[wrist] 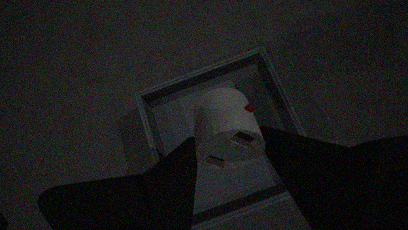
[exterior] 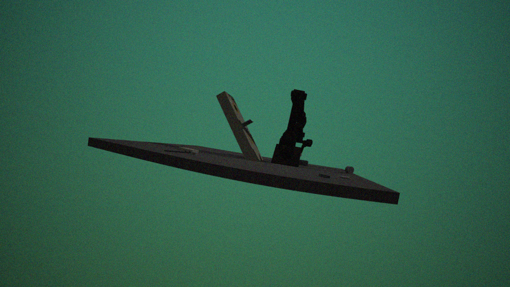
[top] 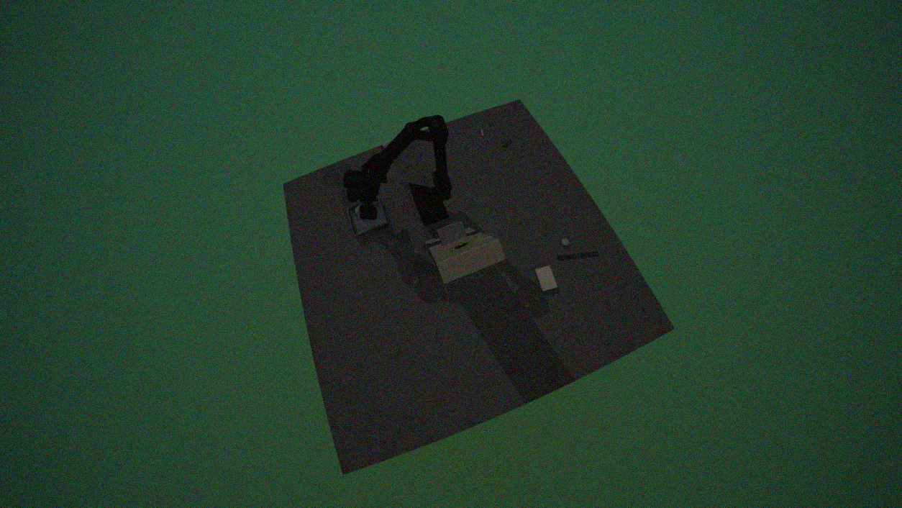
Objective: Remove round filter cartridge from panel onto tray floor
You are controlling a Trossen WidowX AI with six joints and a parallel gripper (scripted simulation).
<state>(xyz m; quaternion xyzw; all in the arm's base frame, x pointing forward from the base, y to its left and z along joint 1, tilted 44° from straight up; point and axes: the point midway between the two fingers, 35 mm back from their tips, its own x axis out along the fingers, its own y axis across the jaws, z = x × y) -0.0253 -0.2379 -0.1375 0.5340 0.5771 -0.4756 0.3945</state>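
Now: the round white filter cartridge right at my gripper tip. From my gripper tip the other things lie so: blue-grey tray: 7 cm below.
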